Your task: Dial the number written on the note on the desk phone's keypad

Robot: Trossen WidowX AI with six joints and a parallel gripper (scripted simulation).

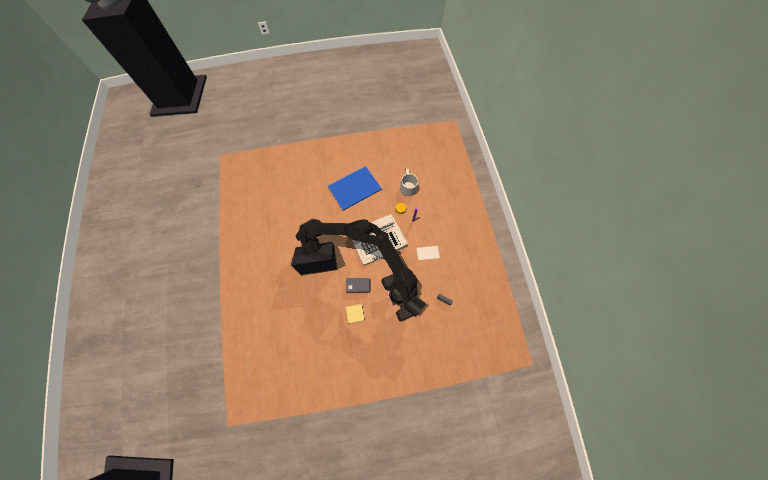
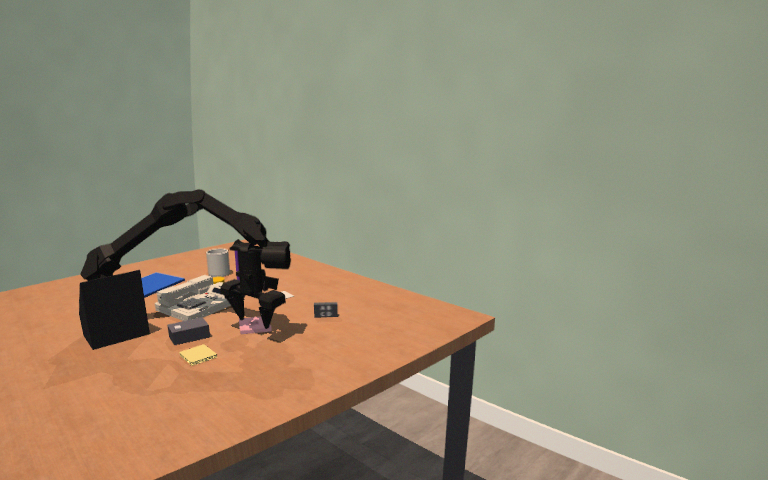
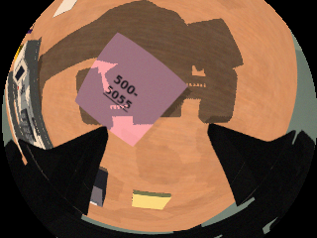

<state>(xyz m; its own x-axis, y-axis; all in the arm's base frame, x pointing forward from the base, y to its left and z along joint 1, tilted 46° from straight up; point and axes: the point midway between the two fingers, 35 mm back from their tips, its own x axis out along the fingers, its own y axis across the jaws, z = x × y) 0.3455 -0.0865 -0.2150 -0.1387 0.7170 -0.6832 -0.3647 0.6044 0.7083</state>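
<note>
The cream desk phone lies 290 mm to the left of my hand, 70 mm behind it and 40 mm below it. The rest, counted from my hand: purple pen (380 mm to the left, 100 mm ahead); then cream card (220 mm to the left, 160 mm ahead, 60 mm below); then grey handset (330 mm to the left, 90 mm behind, 20 mm below).
</note>
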